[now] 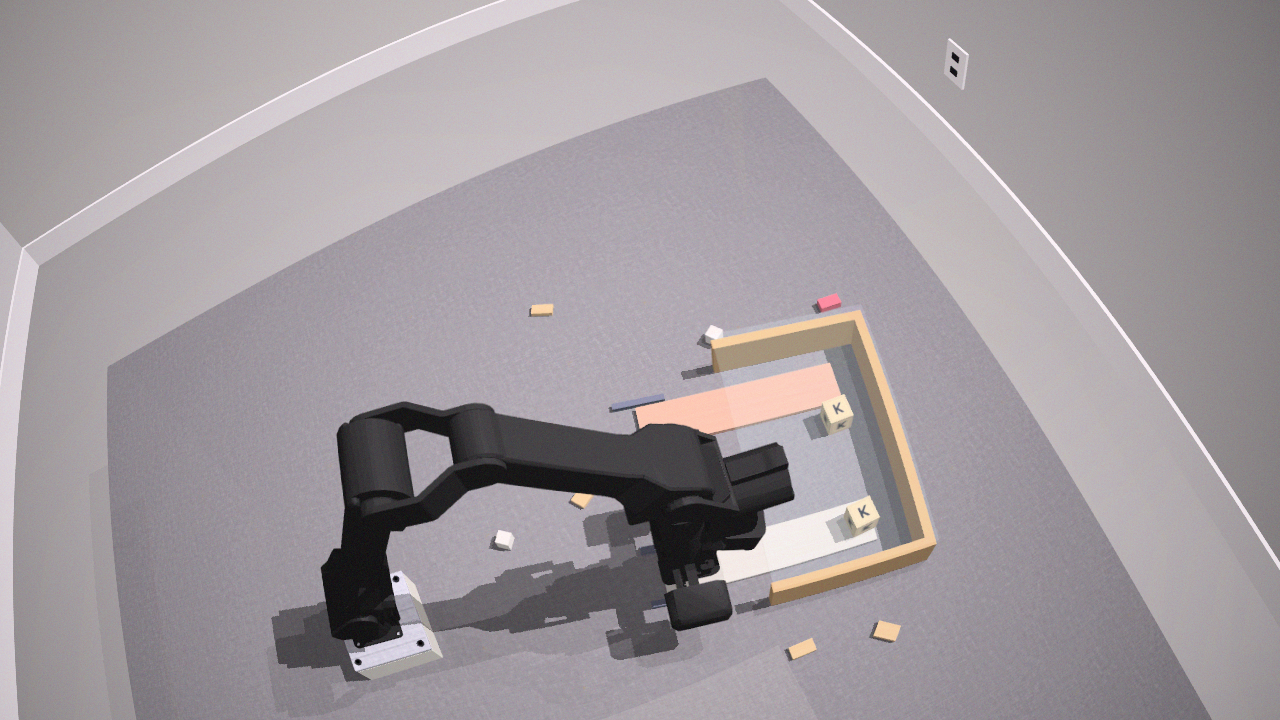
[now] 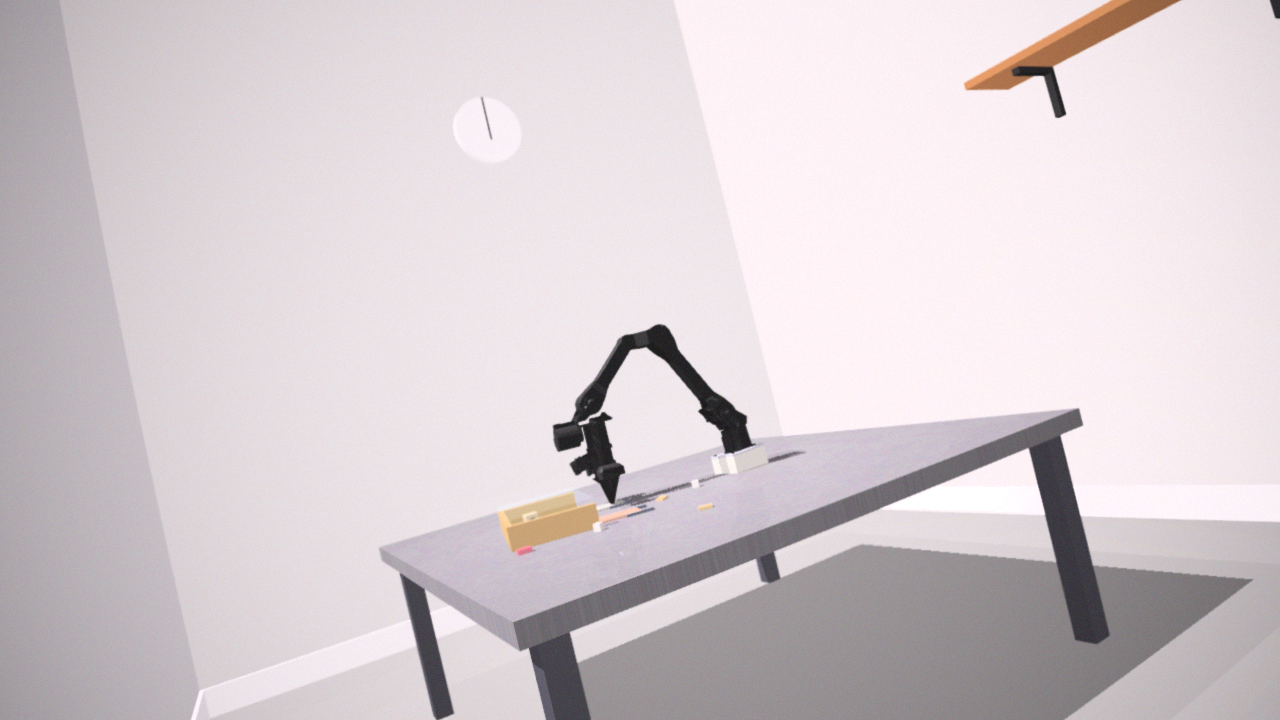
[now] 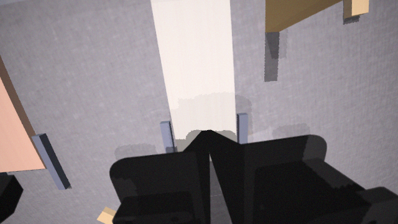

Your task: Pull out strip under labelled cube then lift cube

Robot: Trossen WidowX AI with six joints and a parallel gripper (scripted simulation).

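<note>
The white strip lies 90 mm ahead of my gripper tip and 20 mm to the right of it.
</note>
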